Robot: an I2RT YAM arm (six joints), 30 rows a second.
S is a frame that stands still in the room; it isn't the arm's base.
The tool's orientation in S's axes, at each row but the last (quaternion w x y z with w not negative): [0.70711, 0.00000, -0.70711, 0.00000]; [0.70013, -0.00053, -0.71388, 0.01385]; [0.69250, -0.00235, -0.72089, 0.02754]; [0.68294, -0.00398, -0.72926, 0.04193]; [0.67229, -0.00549, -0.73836, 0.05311]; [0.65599, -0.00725, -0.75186, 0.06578]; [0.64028, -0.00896, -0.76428, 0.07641]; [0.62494, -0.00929, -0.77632, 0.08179]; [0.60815, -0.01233, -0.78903, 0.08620]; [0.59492, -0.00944, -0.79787, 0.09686]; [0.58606, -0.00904, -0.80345, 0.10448]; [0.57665, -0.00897, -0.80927, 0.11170]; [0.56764, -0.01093, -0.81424, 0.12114]
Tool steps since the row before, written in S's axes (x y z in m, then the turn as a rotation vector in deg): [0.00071, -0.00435, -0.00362, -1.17, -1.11, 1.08]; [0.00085, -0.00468, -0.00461, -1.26, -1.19, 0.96]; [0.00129, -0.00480, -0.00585, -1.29, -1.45, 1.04]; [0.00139, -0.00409, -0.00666, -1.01, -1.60, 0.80]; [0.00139, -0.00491, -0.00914, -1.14, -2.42, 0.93]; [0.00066, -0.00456, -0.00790, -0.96, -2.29, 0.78]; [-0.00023, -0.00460, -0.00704, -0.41, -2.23, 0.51]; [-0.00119, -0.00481, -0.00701, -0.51, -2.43, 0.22]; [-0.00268, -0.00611, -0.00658, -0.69, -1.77, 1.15]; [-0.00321, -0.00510, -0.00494, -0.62, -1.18, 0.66]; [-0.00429, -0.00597, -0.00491, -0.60, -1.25, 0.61]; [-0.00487, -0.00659, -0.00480, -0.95, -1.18, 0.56]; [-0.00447, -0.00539, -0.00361, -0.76, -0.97, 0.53]
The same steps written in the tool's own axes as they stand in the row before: [-0.00362, -0.00435, -0.00071, 1.08, -1.11, 1.17]; [-0.00472, -0.00460, -0.00067, 0.96, -1.19, 1.26]; [-0.00609, -0.00459, -0.00088, 1.03, -1.45, 1.30]; [-0.00698, -0.00370, -0.00073, 0.76, -1.60, 1.04]; [-0.00959, -0.00419, -0.00021, 0.84, -2.41, 1.22]; [-0.00832, -0.00371, 0.00079, 0.68, -2.28, 1.05]; [-0.00735, -0.00362, 0.00190, 0.32, -2.23, 0.55]; [-0.00709, -0.00367, 0.00315, 0.04, -2.38, 0.73]; [-0.00636, -0.00479, 0.00493, 1.06, -1.86, 0.60]; [-0.00441, -0.00386, 0.00513, 0.65, -1.20, 0.58]; [-0.00409, -0.00450, 0.00642, 0.59, -1.27, 0.59]; [-0.00378, -0.00495, 0.00717, 0.67, -1.15, 0.92]; [-0.00258, -0.00394, 0.00632, 0.61, -0.96, 0.71]
